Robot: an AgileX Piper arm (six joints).
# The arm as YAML. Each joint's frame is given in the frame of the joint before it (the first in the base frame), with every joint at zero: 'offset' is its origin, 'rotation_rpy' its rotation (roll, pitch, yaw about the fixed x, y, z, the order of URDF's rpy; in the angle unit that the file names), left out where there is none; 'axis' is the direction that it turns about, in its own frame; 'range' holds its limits. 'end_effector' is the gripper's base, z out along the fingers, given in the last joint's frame.
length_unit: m
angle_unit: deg
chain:
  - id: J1
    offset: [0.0, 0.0, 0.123]
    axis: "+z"
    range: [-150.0, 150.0]
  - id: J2
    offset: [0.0, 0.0, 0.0]
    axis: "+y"
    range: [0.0, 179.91]
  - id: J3
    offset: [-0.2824, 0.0, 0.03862]
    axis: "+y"
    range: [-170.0, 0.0]
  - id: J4
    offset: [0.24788, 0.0, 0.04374]
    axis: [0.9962, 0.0, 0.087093]
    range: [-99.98, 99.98]
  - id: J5
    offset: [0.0, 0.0, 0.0]
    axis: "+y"
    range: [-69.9, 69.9]
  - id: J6
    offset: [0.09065, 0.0, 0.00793]
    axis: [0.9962, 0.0, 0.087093]
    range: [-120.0, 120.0]
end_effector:
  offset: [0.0, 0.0, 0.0]
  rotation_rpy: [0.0, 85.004, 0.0]
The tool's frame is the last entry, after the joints.
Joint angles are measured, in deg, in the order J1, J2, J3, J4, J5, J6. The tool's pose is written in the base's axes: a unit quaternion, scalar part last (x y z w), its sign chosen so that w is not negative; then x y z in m. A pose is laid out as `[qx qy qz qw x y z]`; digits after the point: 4 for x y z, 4 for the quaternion.
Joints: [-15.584, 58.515, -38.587, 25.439, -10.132, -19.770]
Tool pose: [0.1594 0.7243 -0.0879 0.6650 0.2136 -0.0667 0.3315]
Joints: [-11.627, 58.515, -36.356, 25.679, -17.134, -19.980]
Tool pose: [0.1457 0.7021 -0.0878 0.6915 0.2148 -0.0561 0.3284]
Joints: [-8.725, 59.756, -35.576, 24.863, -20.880, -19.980]
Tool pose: [0.1275 0.6961 -0.0857 0.7013 0.2205 -0.0476 0.3246]
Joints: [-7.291, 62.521, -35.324, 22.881, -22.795, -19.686]
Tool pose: [0.1077 0.7052 -0.0887 0.6951 0.2307 -0.0433 0.3154]
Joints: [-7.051, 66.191, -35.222, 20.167, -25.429, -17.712]
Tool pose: [0.0995 0.7118 -0.0920 0.6892 0.2428 -0.0436 0.3039]
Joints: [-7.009, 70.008, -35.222, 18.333, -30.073, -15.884]
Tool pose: [0.0995 0.7062 -0.0983 0.6941 0.2544 -0.0457 0.2945]
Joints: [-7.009, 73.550, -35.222, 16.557, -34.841, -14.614]
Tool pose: [0.0953 0.6983 -0.1062 0.7014 0.2646 -0.0475 0.2860]
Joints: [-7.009, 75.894, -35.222, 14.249, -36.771, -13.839]
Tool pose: [0.0810 0.7010 -0.1095 0.7001 0.2715 -0.0469 0.2783]
